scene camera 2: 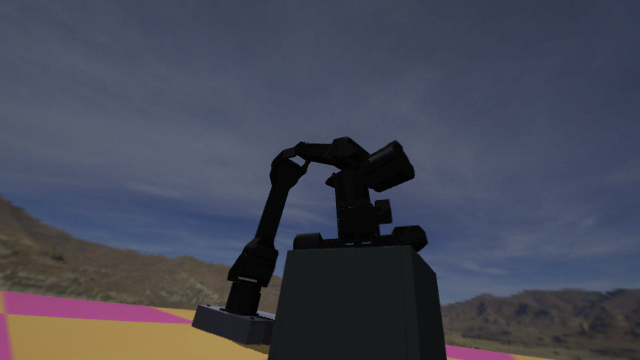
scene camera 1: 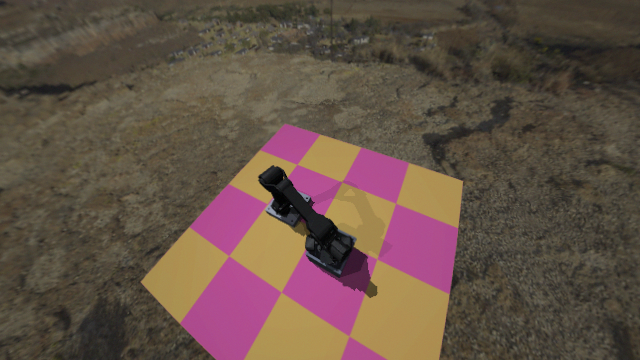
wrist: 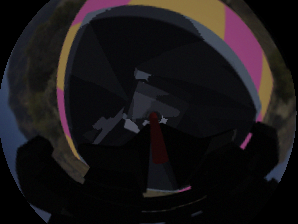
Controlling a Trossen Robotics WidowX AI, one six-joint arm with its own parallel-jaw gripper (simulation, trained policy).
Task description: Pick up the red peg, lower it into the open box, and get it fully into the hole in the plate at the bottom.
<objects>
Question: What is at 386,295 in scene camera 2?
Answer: A grey box.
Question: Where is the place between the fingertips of my gripper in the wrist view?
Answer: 154,126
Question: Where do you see a grey box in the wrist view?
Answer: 109,55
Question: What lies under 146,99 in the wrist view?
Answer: A plate.
</objects>
